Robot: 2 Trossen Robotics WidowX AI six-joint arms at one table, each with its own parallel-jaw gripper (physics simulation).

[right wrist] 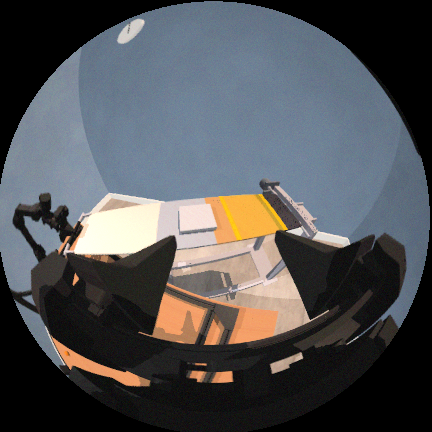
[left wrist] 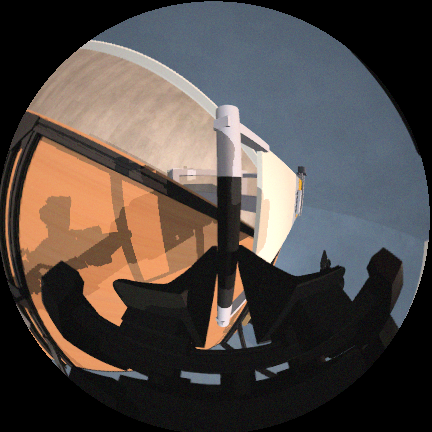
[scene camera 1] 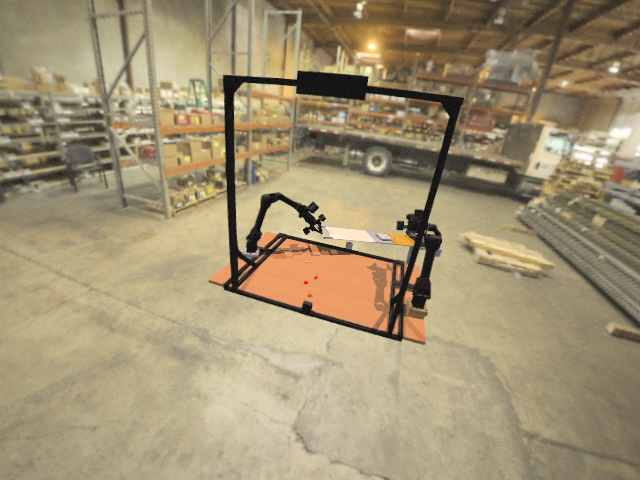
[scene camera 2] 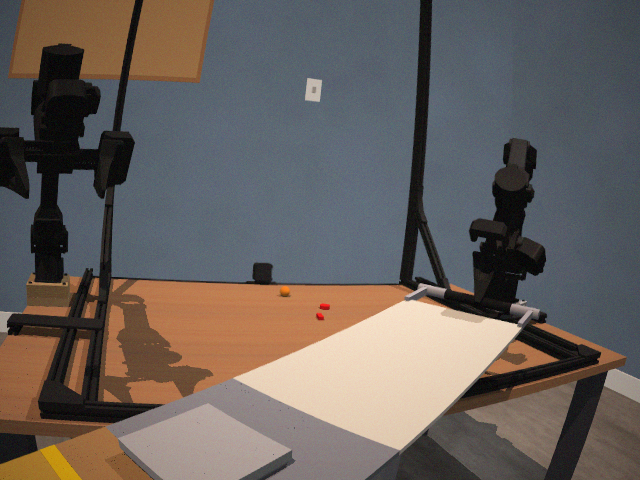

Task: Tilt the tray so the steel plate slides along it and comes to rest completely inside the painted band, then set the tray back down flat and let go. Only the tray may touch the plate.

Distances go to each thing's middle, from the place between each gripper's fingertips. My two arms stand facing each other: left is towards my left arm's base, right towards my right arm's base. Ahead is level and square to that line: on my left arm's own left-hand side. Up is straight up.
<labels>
Now: left hand 420 mm to the left of the grey steel plate point(scene camera 2: 205, 435), 310 mm short of it and 40 mm above it.
I see my right gripper 15 cm short of the grey steel plate, 14 cm to the right of it and 18 cm above it.
</labels>
